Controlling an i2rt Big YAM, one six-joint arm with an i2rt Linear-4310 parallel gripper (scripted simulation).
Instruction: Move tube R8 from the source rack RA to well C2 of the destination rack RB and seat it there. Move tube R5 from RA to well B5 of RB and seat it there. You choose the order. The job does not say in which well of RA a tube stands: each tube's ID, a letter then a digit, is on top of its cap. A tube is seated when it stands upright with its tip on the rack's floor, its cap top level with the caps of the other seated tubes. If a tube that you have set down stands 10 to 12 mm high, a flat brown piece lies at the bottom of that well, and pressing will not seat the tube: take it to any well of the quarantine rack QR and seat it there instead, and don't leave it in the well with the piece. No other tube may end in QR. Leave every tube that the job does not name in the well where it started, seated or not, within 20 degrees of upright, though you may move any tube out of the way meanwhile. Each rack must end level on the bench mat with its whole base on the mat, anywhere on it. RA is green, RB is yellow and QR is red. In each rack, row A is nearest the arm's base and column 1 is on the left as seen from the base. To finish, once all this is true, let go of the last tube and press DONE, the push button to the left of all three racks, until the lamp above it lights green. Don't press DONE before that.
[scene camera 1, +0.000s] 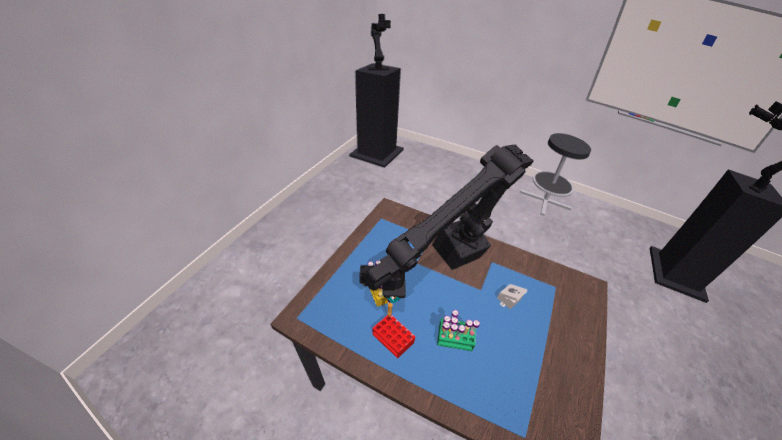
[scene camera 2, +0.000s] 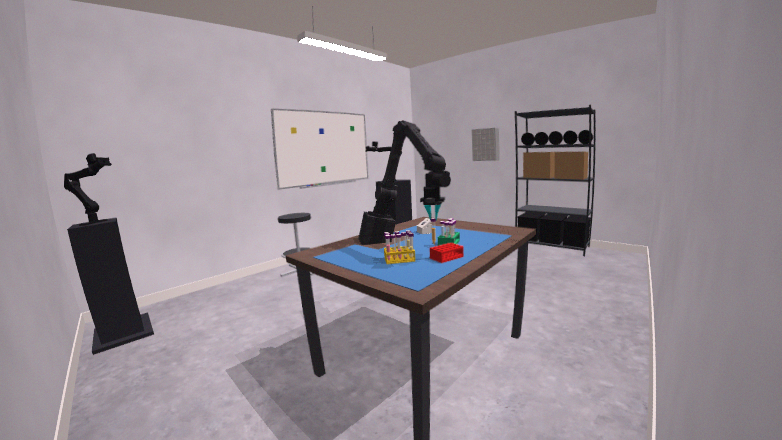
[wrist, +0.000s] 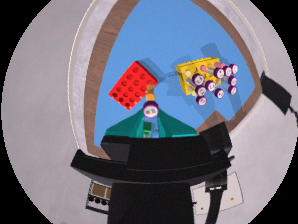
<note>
In view: my gripper (wrist: 150, 111), a red rack QR (scene camera 1: 390, 340) and a blue mat (scene camera 2: 417, 275).
The red rack QR also shows in the wrist view (wrist: 137, 71). The blue mat is seen too in the wrist view (wrist: 159, 42).
</note>
